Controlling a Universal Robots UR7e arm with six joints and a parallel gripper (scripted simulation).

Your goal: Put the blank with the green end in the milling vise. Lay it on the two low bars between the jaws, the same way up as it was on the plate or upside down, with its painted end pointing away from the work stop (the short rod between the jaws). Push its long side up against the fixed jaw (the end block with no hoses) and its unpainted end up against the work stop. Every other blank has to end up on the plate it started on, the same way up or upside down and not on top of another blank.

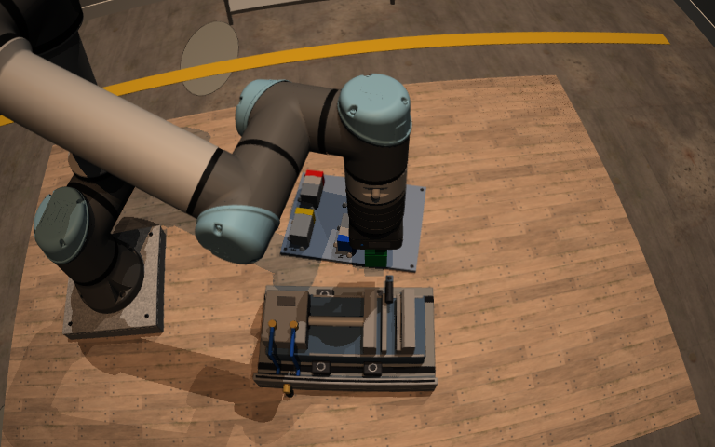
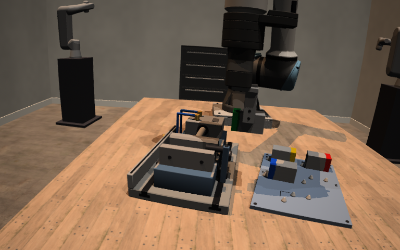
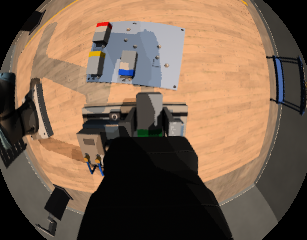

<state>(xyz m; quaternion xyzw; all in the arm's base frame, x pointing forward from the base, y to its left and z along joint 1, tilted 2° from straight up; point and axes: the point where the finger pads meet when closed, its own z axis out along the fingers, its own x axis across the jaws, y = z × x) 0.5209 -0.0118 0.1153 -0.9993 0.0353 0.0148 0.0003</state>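
Now: hand 40 mm short of the fixed jaw, 110 mm to the left of it and 90 mm above it. Also, from my hand: work stop rod (20 mm ahead, 60 mm to the right, 80 mm below); then blue-ended blank (40 mm behind, 100 mm to the left, 140 mm below); then green-ended blank (20 mm below).
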